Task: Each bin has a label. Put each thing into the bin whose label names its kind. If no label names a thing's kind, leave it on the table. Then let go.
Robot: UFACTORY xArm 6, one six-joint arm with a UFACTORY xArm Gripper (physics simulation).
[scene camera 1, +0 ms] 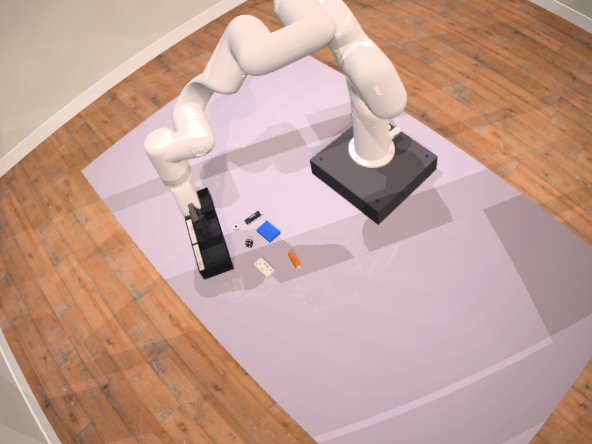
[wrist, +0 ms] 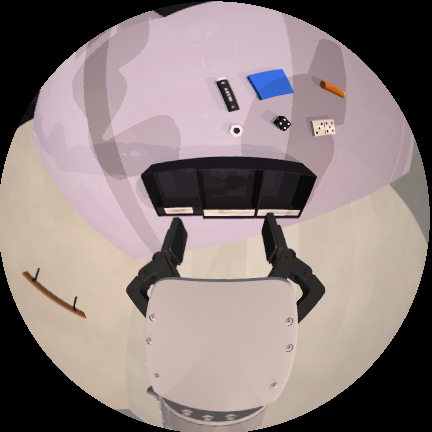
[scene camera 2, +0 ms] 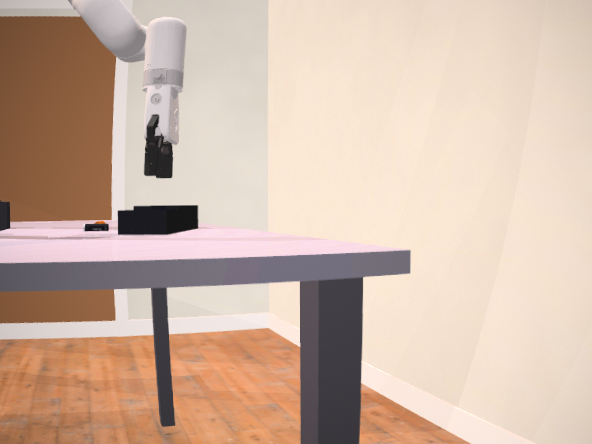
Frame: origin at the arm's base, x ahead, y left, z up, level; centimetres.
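Seen in the pictures: gripper, fingertip midpoint: (scene camera 1: 197, 212) (wrist: 222, 223) (scene camera 2: 158, 177); arm's base, link origin: (scene camera 1: 371, 150).
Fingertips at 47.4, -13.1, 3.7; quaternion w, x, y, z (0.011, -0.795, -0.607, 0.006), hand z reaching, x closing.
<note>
Pixels of each thing's top centre, then the offset from my fingertips to it, as dx, dy, dz. Level surfaces: height alone.
- three-bin black tray, top centre: (wrist: 229, 196) (scene camera 2: 161, 205) (scene camera 1: 202, 226) +0.6, +0.8, -5.1
- black battery-like cylinder, top centre: (wrist: 227, 92) (scene camera 2: 95, 223) (scene camera 1: 253, 215) -12.1, +5.2, -8.3
- blue flat block, top centre: (wrist: 272, 82) (scene camera 1: 268, 230) -12.4, +11.4, -8.7
- white hex nut, top centre: (wrist: 236, 130) (scene camera 1: 236, 226) -6.8, +4.4, -8.9
- black die, top centre: (wrist: 284, 123) (scene camera 1: 248, 241) -6.5, +11.0, -8.1
- white domino, top centre: (wrist: 324, 127) (scene camera 1: 263, 266) -5.4, +19.0, -9.0
- orange cylinder, top centre: (scene camera 2: 100, 221) (scene camera 1: 294, 259) -12.2, +22.9, -8.3
- pale lilac table, surface height: dz -9.7
My gripper (scene camera 1: 200, 222) (scene camera 2: 158, 176) (wrist: 222, 223) is open and empty, above the three-bin black tray (scene camera 1: 218, 274) (scene camera 2: 145, 222) (wrist: 227, 162). The bins' white labels are too small to read. On the table lie a black battery-like cylinder (scene camera 1: 253, 217) (scene camera 2: 96, 227) (wrist: 228, 94), a blue flat block (scene camera 1: 268, 231) (wrist: 270, 84), a white hex nut (scene camera 1: 236, 227) (wrist: 236, 130), a black die (scene camera 1: 249, 243) (wrist: 282, 123), a white domino (scene camera 1: 264, 266) (wrist: 323, 127) and an orange cylinder (scene camera 1: 294, 260) (scene camera 2: 100, 222) (wrist: 332, 89). The bin interiors seen in the wrist view hold no visible things.
The pale lilac table (scene camera 1: 400, 350) (scene camera 2: 280, 246) (wrist: 190, 45) carries the arm's dark base block (scene camera 1: 345, 186). The tray stands near one table edge. The loose things lie on the side of the tray toward the base.
</note>
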